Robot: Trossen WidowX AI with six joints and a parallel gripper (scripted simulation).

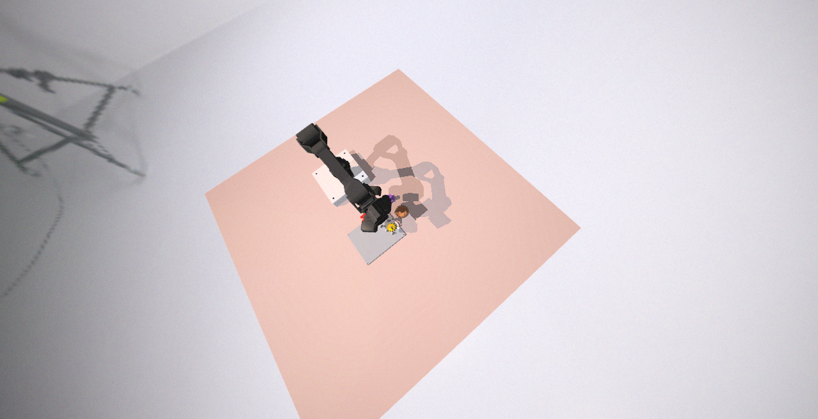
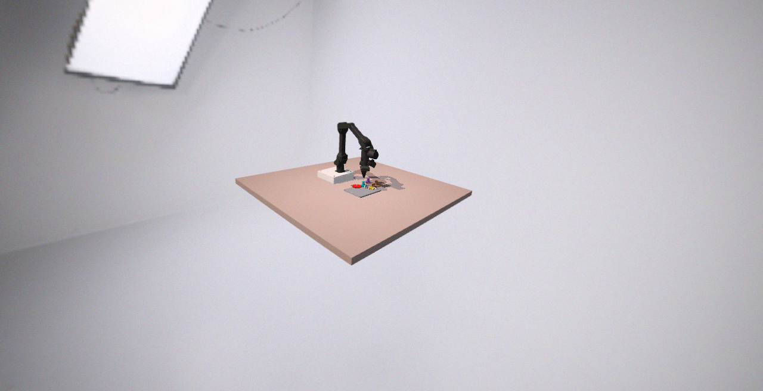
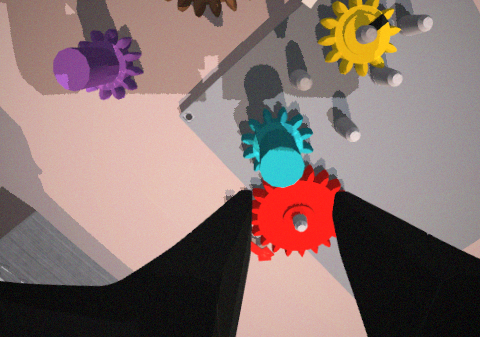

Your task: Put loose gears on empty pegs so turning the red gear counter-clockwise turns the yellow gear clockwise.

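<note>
My gripper tip is now 6 cm above the teal gear. Also, from my gripper tip: grey board: 6 cm ahead, 5 cm to the right, 8 cm below; yellow gear: 7 cm ahead, 3 cm to the left, 6 cm below; red gear: 1 cm behind, 5 cm to the right, 6 cm below.
</note>
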